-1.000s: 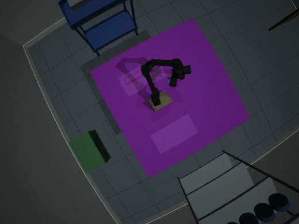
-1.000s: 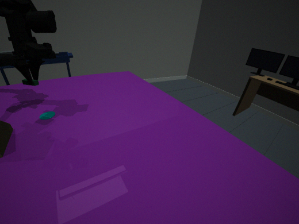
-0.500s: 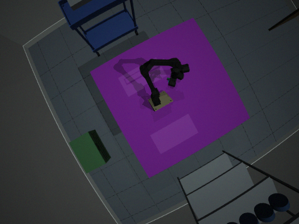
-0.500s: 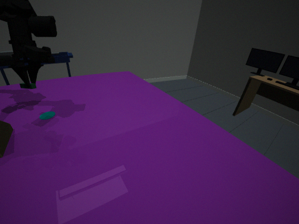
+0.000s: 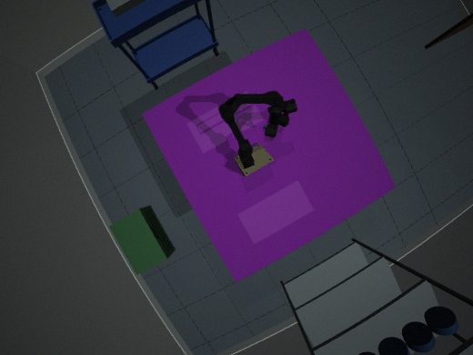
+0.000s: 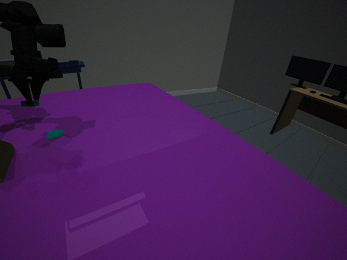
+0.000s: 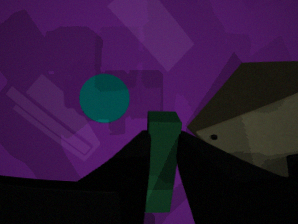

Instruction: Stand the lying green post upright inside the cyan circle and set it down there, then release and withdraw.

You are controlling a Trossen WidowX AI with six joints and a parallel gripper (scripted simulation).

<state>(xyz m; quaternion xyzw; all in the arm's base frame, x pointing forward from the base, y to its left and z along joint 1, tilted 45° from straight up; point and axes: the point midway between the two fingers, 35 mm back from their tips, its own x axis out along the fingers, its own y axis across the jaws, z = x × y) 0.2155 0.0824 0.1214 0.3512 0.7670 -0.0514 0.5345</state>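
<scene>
Right now my gripper tip is 120 mm above the cyan circle, 20 mm to the right of it and 20 mm short of it. The rest, counted from my gripper tip: green post (20 mm behind, 10 mm to the left).
</scene>
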